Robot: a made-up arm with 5 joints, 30 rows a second.
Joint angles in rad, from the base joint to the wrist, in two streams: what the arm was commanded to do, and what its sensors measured. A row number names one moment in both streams.
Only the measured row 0 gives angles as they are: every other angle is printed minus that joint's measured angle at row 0.
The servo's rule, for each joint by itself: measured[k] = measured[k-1] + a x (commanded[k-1-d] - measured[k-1]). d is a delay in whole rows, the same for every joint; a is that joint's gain. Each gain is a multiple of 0.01, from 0.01 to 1. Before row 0 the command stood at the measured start. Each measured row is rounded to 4 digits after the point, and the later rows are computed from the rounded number. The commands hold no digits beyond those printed.
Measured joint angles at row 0:
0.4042 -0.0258 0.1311 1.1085 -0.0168
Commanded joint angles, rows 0 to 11:
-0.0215 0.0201 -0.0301 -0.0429 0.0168
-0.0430 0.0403 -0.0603 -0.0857 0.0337
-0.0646 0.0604 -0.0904 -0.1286 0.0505
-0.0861 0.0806 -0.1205 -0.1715 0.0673
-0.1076 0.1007 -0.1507 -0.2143 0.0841
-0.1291 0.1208 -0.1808 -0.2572 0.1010
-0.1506 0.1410 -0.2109 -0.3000 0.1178
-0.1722 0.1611 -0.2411 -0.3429 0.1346
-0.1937 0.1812 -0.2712 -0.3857 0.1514
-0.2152 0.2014 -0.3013 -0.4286 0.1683
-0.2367 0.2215 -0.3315 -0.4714 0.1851
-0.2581 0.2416 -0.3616 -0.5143 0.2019
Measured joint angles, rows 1 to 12:
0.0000 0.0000 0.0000 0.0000 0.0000
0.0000 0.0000 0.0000 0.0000 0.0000
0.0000 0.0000 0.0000 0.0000 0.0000
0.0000 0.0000 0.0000 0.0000 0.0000
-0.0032 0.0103 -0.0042 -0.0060 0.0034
-0.0092 0.0256 -0.0121 -0.0172 0.0095
-0.0175 0.0433 -0.0231 -0.0328 0.0177
-0.0278 0.0623 -0.0367 -0.0522 0.0276
-0.0398 0.0819 -0.0527 -0.0749 0.0389
-0.0532 0.1017 -0.0706 -0.1004 0.0513
-0.0678 0.1217 -0.0902 -0.1283 0.0646
-0.0835 0.1418 -0.1113 -0.1583 0.0786
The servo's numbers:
d 4
a 0.15 0.51 0.14 0.14 0.20

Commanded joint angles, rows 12 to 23:
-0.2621 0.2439 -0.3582 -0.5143 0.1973
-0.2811 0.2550 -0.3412 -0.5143 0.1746
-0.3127 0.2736 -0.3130 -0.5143 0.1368
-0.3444 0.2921 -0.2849 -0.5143 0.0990
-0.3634 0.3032 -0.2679 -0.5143 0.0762
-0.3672 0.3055 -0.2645 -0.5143 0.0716
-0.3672 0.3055 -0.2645 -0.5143 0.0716
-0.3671 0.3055 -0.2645 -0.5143 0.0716
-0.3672 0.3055 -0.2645 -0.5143 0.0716
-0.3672 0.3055 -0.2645 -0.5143 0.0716
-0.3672 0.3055 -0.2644 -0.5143 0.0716
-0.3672 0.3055 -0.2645 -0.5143 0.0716
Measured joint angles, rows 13 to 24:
-0.1000 0.1619 -0.1337 -0.1901 0.0932
-0.1173 0.1820 -0.1572 -0.2235 0.1082
-0.1352 0.2021 -0.1816 -0.2582 0.1236
-0.1536 0.2222 -0.2068 -0.2941 0.1393
-0.1699 0.2333 -0.2280 -0.3249 0.1509
-0.1866 0.2444 -0.2438 -0.3514 0.1556
-0.2055 0.2593 -0.2535 -0.3742 0.1518
-0.2263 0.2760 -0.2579 -0.3938 0.1412
-0.2469 0.2899 -0.2593 -0.4107 0.1282
-0.2649 0.2979 -0.2600 -0.4252 0.1169
-0.2802 0.3018 -0.2606 -0.4377 0.1078
-0.2932 0.3037 -0.2611 -0.4484 0.1006

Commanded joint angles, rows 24 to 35:
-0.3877 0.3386 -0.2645 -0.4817 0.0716
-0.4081 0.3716 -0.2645 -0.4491 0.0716
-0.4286 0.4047 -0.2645 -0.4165 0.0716
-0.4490 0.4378 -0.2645 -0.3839 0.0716
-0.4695 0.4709 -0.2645 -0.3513 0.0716
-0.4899 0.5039 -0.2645 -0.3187 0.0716
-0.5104 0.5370 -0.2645 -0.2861 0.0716
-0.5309 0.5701 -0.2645 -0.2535 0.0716
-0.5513 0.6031 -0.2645 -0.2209 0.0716
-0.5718 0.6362 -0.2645 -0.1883 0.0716
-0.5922 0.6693 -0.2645 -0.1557 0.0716
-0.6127 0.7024 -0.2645 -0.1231 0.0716
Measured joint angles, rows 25 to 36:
-0.3043 0.3046 -0.2616 -0.4576 0.0948
-0.3137 0.3051 -0.2620 -0.4655 0.0902
-0.3217 0.3053 -0.2623 -0.4723 0.0865
-0.3285 0.3054 -0.2626 -0.4782 0.0835
-0.3374 0.3223 -0.2629 -0.4787 0.0811
-0.3480 0.3474 -0.2631 -0.4746 0.0792
-0.3601 0.3766 -0.2633 -0.4665 0.0777
-0.3734 0.4078 -0.2635 -0.4549 0.0765
-0.3878 0.4400 -0.2636 -0.4404 0.0755
-0.4031 0.4726 -0.2637 -0.4234 0.0747
-0.4192 0.5054 -0.2638 -0.4042 0.0741
-0.4360 0.5384 -0.2639 -0.3831 0.0736

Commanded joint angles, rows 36 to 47:
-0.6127 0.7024 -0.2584 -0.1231 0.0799
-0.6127 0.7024 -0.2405 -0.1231 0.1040
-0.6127 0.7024 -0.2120 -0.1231 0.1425
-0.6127 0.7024 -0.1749 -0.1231 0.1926
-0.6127 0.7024 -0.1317 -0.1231 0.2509
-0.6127 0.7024 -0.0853 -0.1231 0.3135
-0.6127 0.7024 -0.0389 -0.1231 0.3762
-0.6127 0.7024 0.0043 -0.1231 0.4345
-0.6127 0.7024 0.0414 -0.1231 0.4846
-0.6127 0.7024 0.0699 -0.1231 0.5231
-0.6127 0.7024 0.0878 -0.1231 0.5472
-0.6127 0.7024 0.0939 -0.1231 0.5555
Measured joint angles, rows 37 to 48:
-0.4533 0.5714 -0.2640 -0.3604 0.0732
-0.4711 0.6044 -0.2641 -0.3363 0.0729
-0.4893 0.6375 -0.2642 -0.3110 0.0726
-0.5078 0.6706 -0.2642 -0.2847 0.0724
-0.5235 0.6868 -0.2634 -0.2621 0.0739
-0.5369 0.6948 -0.2602 -0.2426 0.0799
-0.5483 0.6987 -0.2535 -0.2259 0.0924
-0.5580 0.7006 -0.2425 -0.2115 0.1124
-0.5662 0.7015 -0.2270 -0.1991 0.1401
-0.5732 0.7020 -0.2072 -0.1885 0.1748
-0.5791 0.7022 -0.1836 -0.1793 0.2151
-0.5841 0.7023 -0.1573 -0.1714 0.2590

